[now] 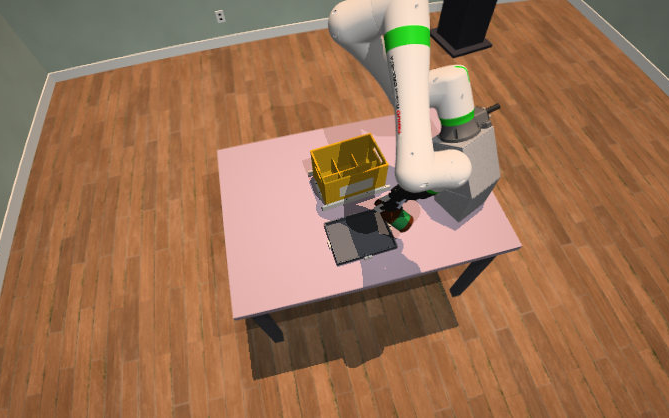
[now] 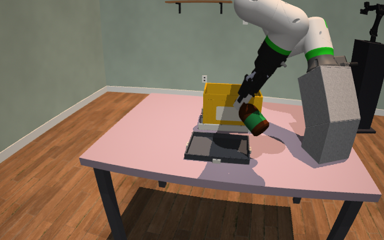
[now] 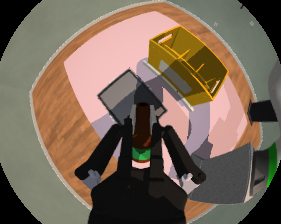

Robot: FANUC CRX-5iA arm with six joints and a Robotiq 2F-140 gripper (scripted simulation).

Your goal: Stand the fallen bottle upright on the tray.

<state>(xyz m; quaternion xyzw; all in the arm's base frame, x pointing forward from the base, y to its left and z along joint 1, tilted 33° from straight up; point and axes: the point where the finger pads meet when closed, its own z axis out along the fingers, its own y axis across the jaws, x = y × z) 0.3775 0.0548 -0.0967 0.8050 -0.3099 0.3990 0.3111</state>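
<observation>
Now: the bottle 4 cm below my hand, 3 cm to the left of it and 3 cm behind it. Round my hand: yellow crate: 28 cm to the right, 14 cm below, 1 cm ahead; tray: 21 cm below, 8 cm ahead, 1 cm to the right.
</observation>
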